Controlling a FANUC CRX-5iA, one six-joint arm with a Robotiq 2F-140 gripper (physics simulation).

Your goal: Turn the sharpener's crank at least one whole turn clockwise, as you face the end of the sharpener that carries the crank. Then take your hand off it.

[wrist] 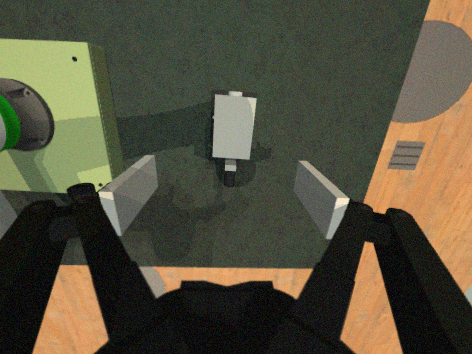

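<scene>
The sharpener shows as a light grey block near the middle of the wrist view, standing on a dark green mat. Its crank sticks out at the end nearer the gripper, a short light grey arm with a black knob. A small light piece shows at the far end. My gripper is open and empty. Its fingers stand wide apart, left and right of the crank in the view, touching neither crank nor sharpener. The height between fingers and crank is hard to tell.
A light green base block with the robot's round foot stands at the left. Wooden surface shows beyond the mat at the right and bottom. A grey disc and a small striped grey patch lie at the right.
</scene>
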